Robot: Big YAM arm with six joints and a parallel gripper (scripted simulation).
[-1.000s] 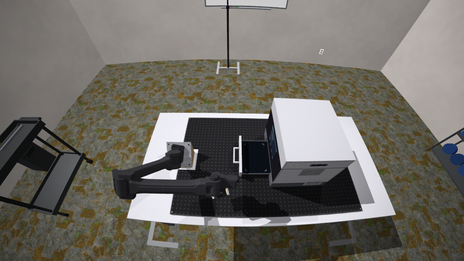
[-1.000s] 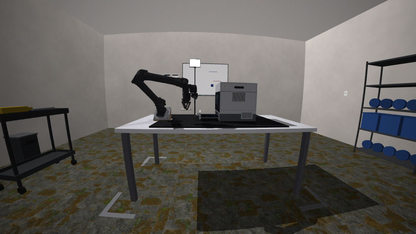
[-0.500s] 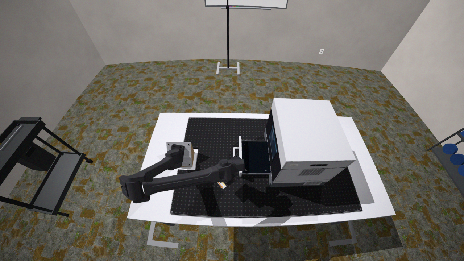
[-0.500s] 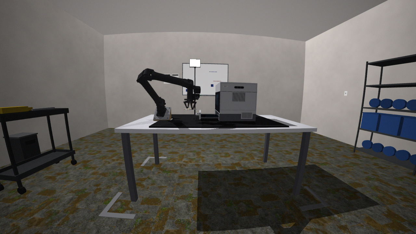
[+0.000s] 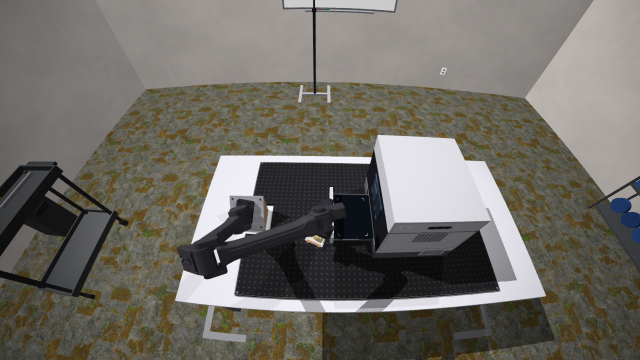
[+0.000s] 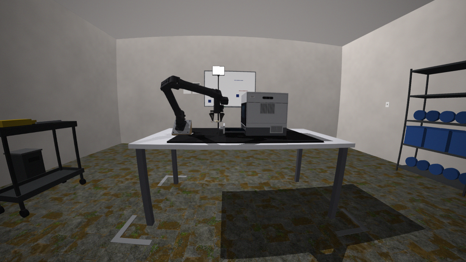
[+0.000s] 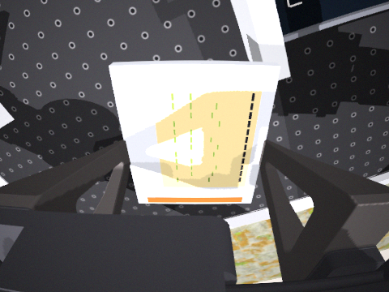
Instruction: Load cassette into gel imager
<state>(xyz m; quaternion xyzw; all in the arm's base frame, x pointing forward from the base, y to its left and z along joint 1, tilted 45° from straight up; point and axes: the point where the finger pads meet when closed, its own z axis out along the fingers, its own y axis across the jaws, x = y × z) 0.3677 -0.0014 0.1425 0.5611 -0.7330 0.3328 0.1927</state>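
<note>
Now: hand 16 cm short of the imager drawer, 16 cm to the right of it and 10 cm above it. Round my hand: finished cassette (1 cm to the right, 1 cm below).
</note>
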